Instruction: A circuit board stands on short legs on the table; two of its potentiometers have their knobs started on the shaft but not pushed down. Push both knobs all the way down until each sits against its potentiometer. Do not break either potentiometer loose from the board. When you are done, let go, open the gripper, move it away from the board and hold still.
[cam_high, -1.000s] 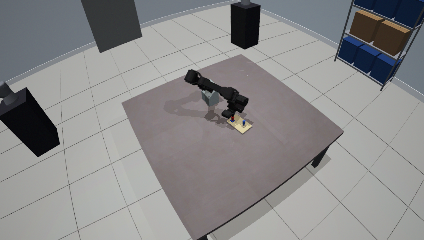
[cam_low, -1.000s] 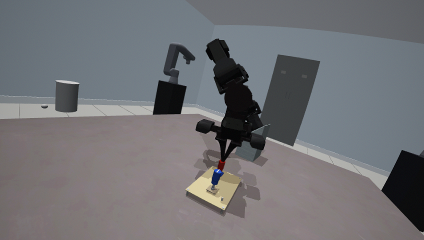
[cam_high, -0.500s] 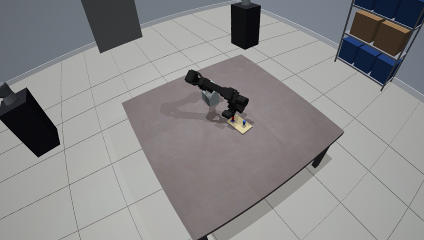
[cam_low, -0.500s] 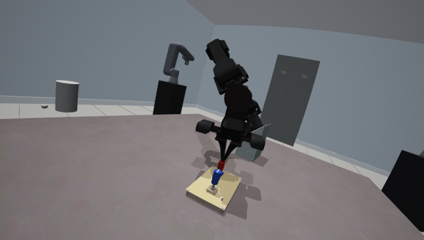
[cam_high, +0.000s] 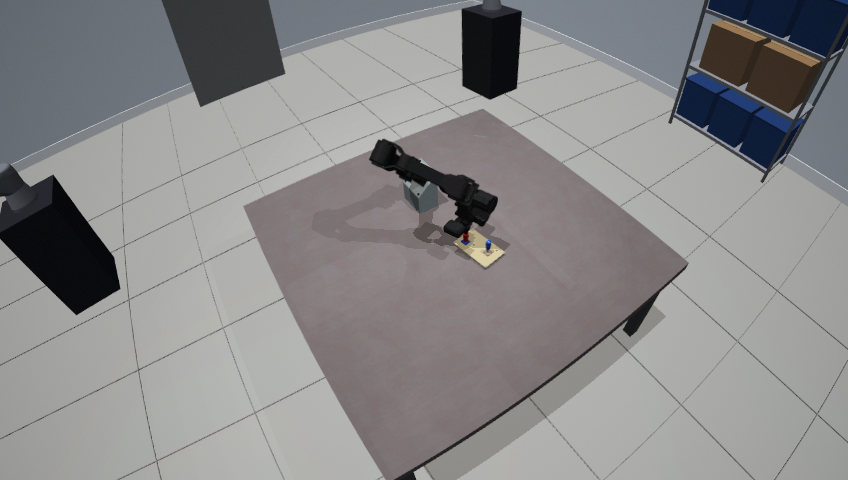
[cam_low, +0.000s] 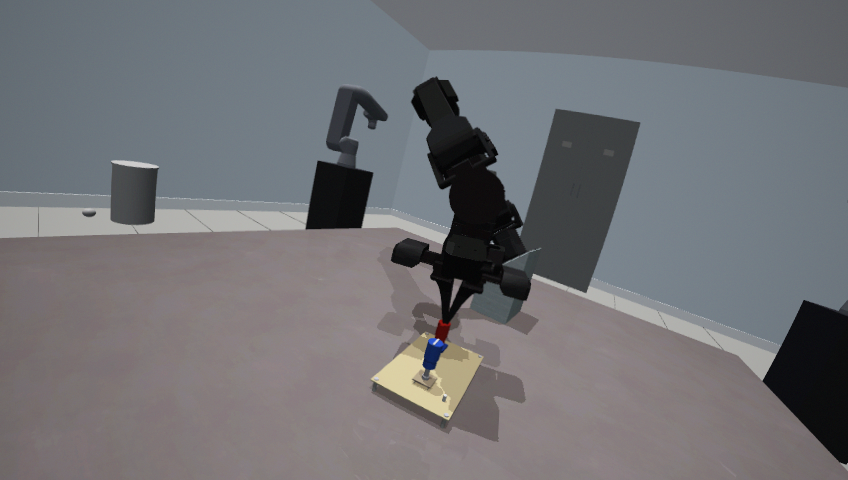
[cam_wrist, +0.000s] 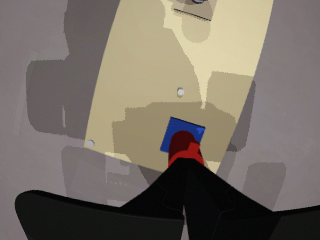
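Now: the red knob 1 cm below my gripper tip. The rest, counted from my gripper tip: blue knob 9 cm ahead, 2 cm to the left.
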